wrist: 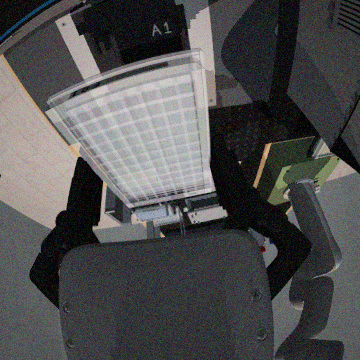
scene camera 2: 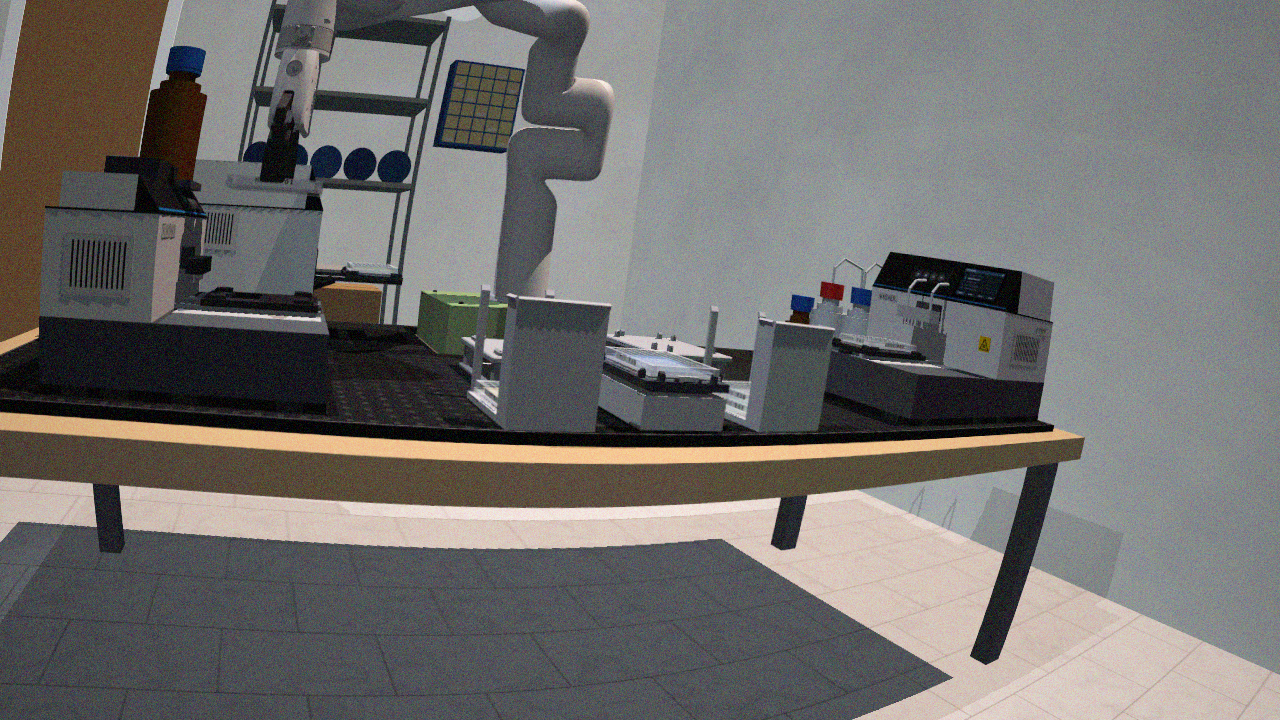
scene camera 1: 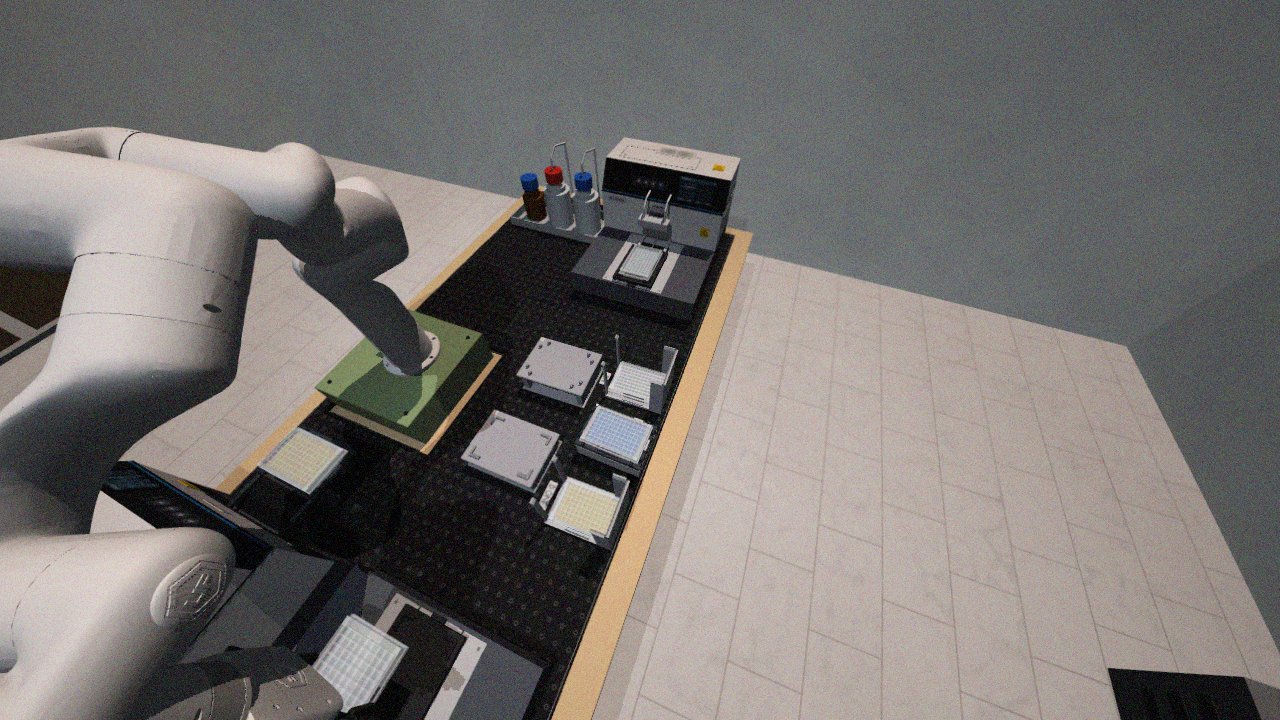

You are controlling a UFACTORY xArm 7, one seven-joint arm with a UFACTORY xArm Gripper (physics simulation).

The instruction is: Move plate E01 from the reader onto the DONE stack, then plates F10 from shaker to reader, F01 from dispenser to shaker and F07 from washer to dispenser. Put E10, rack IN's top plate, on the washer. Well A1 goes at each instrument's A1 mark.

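My gripper is shut on a clear gridded plate; its label is not readable. It hangs raised above the dispenser's bare black nest, whose A1 mark shows in the wrist view. A yellow plate lies on the tray sticking out of the reader; it looks pale in scene camera 2. A blue plate sits on the low device between the racks. Another yellow plate lies in the near rack. A pale plate is on the washer.
The far rack stands beyond the blue plate. Two grey platforms stand beside the racks. The green arm base is at the table's side. Capped bottles stand by the washer; an amber bottle rises by the dispenser.
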